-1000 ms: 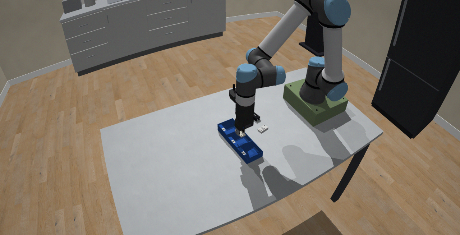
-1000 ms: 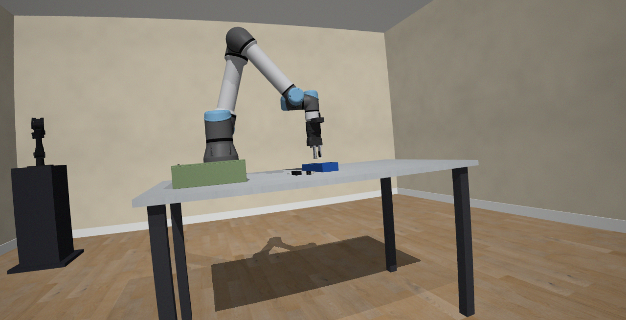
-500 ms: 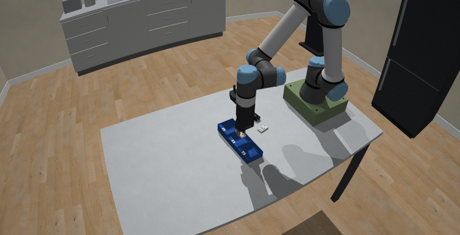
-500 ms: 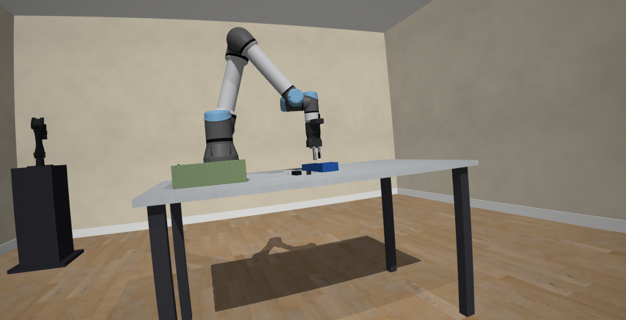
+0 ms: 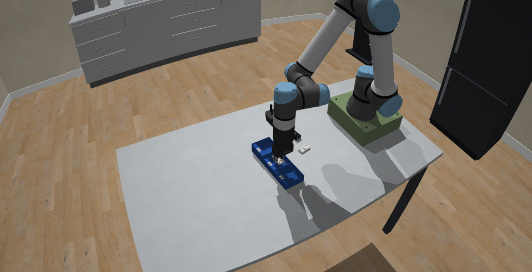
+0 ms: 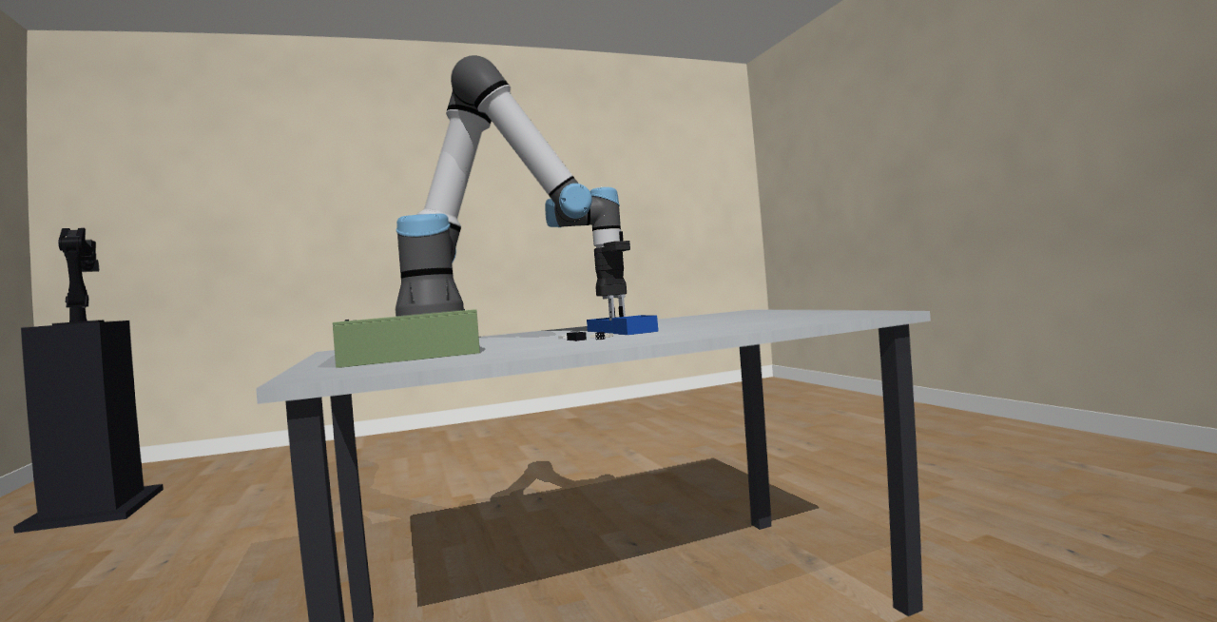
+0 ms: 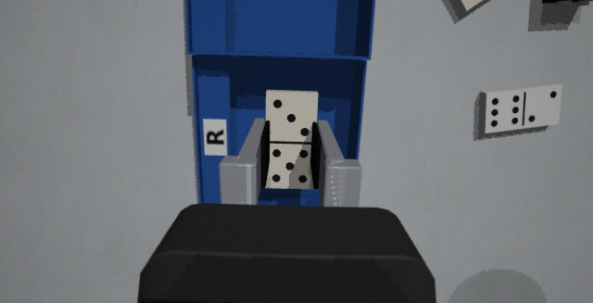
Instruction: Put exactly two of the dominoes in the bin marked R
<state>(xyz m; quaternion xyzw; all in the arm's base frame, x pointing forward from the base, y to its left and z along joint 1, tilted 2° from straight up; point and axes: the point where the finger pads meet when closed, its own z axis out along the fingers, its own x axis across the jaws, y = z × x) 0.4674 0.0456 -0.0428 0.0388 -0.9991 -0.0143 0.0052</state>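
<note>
The blue three-compartment bin is 30 mm below my hand and 10 mm ahead of it. The rest, counted from my hand: black block (150 mm behind, 110 mm to the right, 40 mm below); small black die (170 mm to the right, 110 mm behind, 40 mm below).
</note>
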